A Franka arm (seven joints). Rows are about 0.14 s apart.
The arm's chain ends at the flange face. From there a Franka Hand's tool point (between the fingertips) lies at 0.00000 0.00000 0.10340 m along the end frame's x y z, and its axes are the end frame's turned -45 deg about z.
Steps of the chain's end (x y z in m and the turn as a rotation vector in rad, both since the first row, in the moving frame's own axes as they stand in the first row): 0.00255 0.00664 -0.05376 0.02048 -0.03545 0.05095; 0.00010 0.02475 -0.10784 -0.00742 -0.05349 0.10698; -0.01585 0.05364 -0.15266 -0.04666 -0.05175 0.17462; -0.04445 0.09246 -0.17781 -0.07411 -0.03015 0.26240; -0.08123 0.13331 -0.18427 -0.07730 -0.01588 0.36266
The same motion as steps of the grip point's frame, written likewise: -0.00388 0.00238 -0.05385 0.03955 -0.01059 0.05095; -0.02169 0.01397 -0.10799 0.03258 -0.04307 0.10698; -0.05626 0.02573 -0.15291 0.00360 -0.06959 0.17462; -0.10476 0.03613 -0.17814 -0.03108 -0.07372 0.26240; -0.15917 0.03999 -0.18459 -0.04343 -0.06589 0.36266
